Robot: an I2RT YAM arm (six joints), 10 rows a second.
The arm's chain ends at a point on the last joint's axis. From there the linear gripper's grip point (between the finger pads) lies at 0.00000 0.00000 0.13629 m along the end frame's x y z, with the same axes.
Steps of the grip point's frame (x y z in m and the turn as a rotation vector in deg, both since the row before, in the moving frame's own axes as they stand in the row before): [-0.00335, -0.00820, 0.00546, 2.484, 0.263, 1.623]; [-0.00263, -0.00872, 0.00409, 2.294, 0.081, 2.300]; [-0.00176, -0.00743, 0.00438, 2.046, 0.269, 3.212]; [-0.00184, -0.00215, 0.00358, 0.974, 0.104, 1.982]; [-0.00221, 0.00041, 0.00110, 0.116, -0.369, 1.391]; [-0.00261, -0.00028, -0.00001, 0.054, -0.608, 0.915]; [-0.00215, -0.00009, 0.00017, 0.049, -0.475, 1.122]
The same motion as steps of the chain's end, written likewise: [-0.00406, -0.00230, 0.00559, 2.484, 0.263, 1.623]; [-0.00293, -0.00327, 0.00420, 2.294, 0.081, 2.300]; [-0.00254, -0.00258, 0.00447, 2.046, 0.269, 3.212]; [-0.00213, 0.00016, 0.00360, 0.974, 0.104, 1.982]; [-0.00134, 0.00070, 0.00110, 0.116, -0.369, 1.391]; [-0.00116, -0.00014, 0.00000, 0.054, -0.608, 0.915]; [-0.00102, 0.00004, 0.00017, 0.049, -0.475, 1.122]
